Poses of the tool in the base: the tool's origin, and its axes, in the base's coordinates. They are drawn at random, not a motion.
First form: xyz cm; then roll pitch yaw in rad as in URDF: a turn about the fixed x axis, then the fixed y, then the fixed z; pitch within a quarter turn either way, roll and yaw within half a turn.
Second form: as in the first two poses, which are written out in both.
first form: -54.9, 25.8, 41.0, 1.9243, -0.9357, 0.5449
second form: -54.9, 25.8, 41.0, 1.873, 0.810, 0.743
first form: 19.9, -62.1, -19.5, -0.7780, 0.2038, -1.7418
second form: 19.9, -62.1, -19.5, 0.359, 0.730, -1.796
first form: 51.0, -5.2, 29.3, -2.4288, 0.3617, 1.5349
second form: 51.0, -5.2, 29.3, 2.809, -0.725, -1.526
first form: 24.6, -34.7, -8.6, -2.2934, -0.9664, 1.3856
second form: 24.6, -34.7, -8.6, -2.080, -0.691, -1.435
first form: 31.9, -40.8, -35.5, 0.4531, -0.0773, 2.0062
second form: 31.9, -40.8, -35.5, -0.135, 0.440, 2.054
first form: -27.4, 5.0, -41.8, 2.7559, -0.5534, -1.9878
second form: -27.4, 5.0, -41.8, 2.786, -0.572, 1.993
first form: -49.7, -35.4, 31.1, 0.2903, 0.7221, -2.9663
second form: -49.7, -35.4, 31.1, -0.234, -0.739, 3.116
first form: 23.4, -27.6, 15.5, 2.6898, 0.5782, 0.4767
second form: 23.4, -27.6, 15.5, 2.458, -0.239, -0.698
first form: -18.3, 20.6, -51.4, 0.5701, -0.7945, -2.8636
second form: -18.3, 20.6, -51.4, -0.859, 0.444, -2.413
